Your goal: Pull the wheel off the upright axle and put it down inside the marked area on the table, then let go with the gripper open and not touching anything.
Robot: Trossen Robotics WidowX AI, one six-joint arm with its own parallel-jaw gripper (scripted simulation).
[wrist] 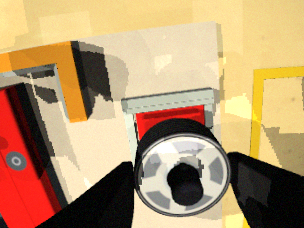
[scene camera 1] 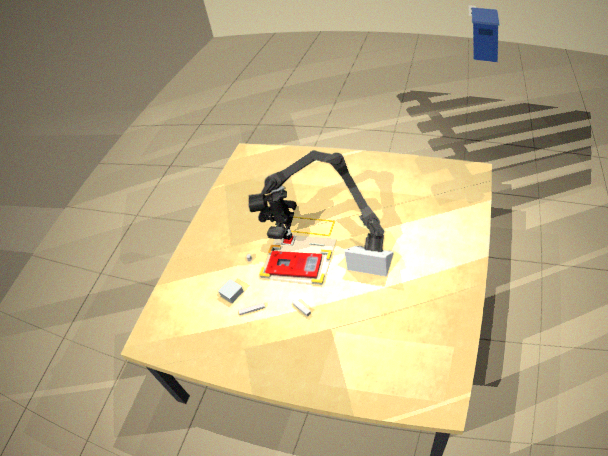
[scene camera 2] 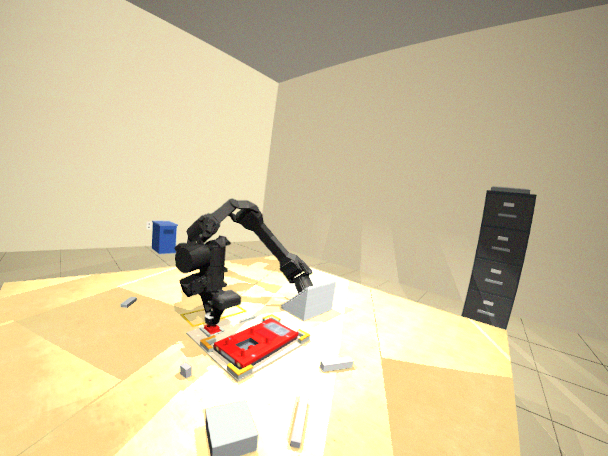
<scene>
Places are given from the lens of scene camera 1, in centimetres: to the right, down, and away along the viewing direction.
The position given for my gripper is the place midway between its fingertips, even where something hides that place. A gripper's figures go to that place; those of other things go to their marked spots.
my gripper (scene camera 1: 286, 233): -7, 2, 201
red plate (scene camera 1: 282, 264): -8, 14, 193
</scene>
